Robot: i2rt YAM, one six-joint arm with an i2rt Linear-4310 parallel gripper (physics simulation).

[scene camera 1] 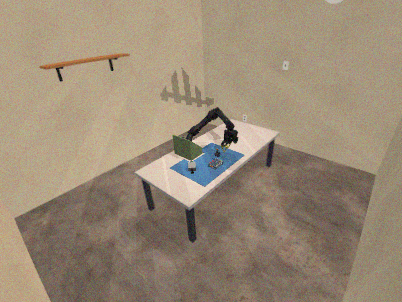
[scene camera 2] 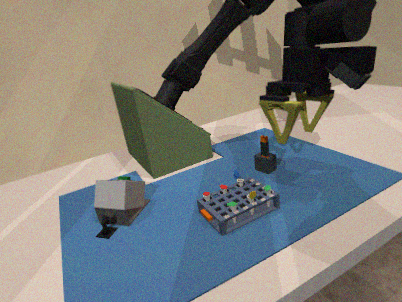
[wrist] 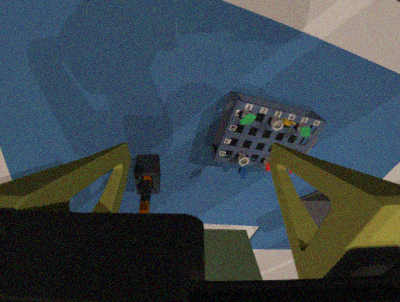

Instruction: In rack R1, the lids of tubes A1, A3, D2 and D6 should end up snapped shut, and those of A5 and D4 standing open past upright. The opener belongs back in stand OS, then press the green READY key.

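Places are measured from the arm's base along level axes (x ahead, y left, z up), in metres.
Where they show: gripper, fingertip midpoint: [scene camera 1: 225, 150] [scene camera 2: 295, 137] [wrist: 199, 150]; arm's base, origin of the base link: [scene camera 1: 187, 141] [scene camera 2: 161, 108].
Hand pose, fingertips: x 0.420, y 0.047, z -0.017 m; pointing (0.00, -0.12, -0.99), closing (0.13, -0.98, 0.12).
Note:
Things, the pixels of their top centre, and the offset from my fingertips. "spot": a spot on its surface instead. Level surfaces: height alone.
- dark opener with orange tip, middle of its top: [wrist: 143, 214] [scene camera 2: 263, 136] dz -0.037, dx -0.118, dy +0.044 m
- Rack, middle of its top: [wrist: 282, 155] [scene camera 2: 233, 184] [scene camera 1: 215, 160] dz -0.064, dx -0.049, dy -0.114 m
- A5, middle of its top: [wrist: 305, 131] [scene camera 2: 232, 203] dz -0.080, dx -0.024, dy -0.143 m
- A3's yellow lid, middle of its top: [wrist: 290, 126] [scene camera 2: 252, 190] dz -0.064, dx -0.010, dy -0.108 m
- D2's blue lid, middle of its top: [wrist: 244, 173] [scene camera 2: 236, 173] dz -0.068, dx -0.082, dy -0.077 m
- D6, middle of its top: [scene camera 2: 206, 192] dz -0.077, dx -0.083, dy -0.154 m
- grey box, middle of its top: [scene camera 2: 115, 176] [scene camera 1: 191, 161] dz -0.038, dx -0.217, dy -0.273 m
- green piece, surface spot: [scene camera 2: 124, 178] spot: dz -0.051, dx -0.220, dy -0.256 m
- small black part, surface spot: [scene camera 2: 107, 231] spot: dz -0.118, dx -0.173, dy -0.327 m
- blue mat, its level: dz -0.122 m
My gripper [scene camera 1: 225, 147] [scene camera 2: 296, 136] [wrist: 199, 150] is open and empty, high above the mat near the opener stand. The dark opener with orange tip [scene camera 2: 264, 139] [wrist: 145, 205] stands upright in the dark block stand [scene camera 2: 265, 164] [wrist: 148, 164]. Rack [scene camera 1: 216, 163] [scene camera 2: 250, 216] holds the tubes. Green lids A1 [scene camera 2: 268, 188] [wrist: 248, 119] and A5 [scene camera 2: 232, 204] [wrist: 305, 131] look shut. A3's yellow lid [scene camera 2: 252, 194] [wrist: 289, 122] and D2's blue lid [scene camera 2: 236, 174] [wrist: 243, 172] stand open. Red lids D4 [scene camera 2: 223, 188] [wrist: 268, 167] and D6 [scene camera 2: 206, 194] look down; in the wrist view a finger partly hides them.
A grey box [scene camera 1: 192, 165] [scene camera 2: 120, 195] stands left of the rack, with a green piece [scene camera 2: 124, 178] behind its top edge and a small black part [scene camera 2: 107, 231] in front. A green slanted panel [scene camera 1: 187, 147] [scene camera 2: 170, 137] [wrist: 230, 255] stands behind the blue mat [scene camera 1: 205, 177] [scene camera 2: 150, 260], near the arm's base.

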